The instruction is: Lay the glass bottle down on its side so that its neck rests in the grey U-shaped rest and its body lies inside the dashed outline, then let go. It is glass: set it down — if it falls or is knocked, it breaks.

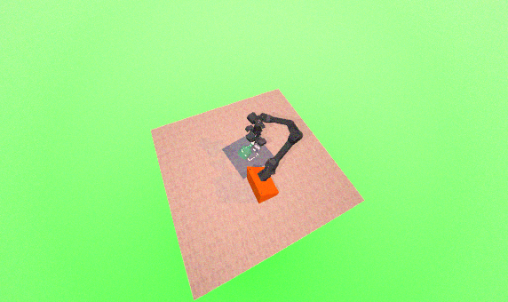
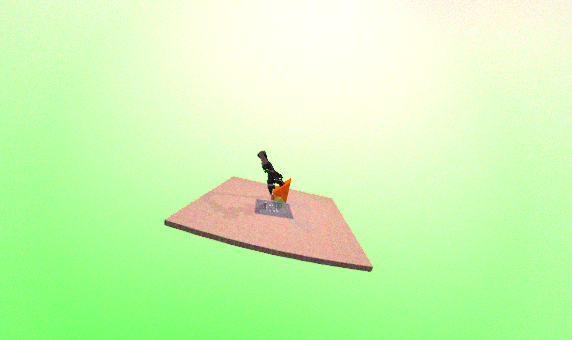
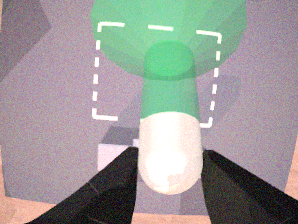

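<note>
Now: the green glass bottle 1 cm behind my gripper tip, 4 cm to the left of it and 3 cm below it. Round my gripper tip: grey mat: 1 cm behind, 5 cm to the left, 13 cm below.
</note>
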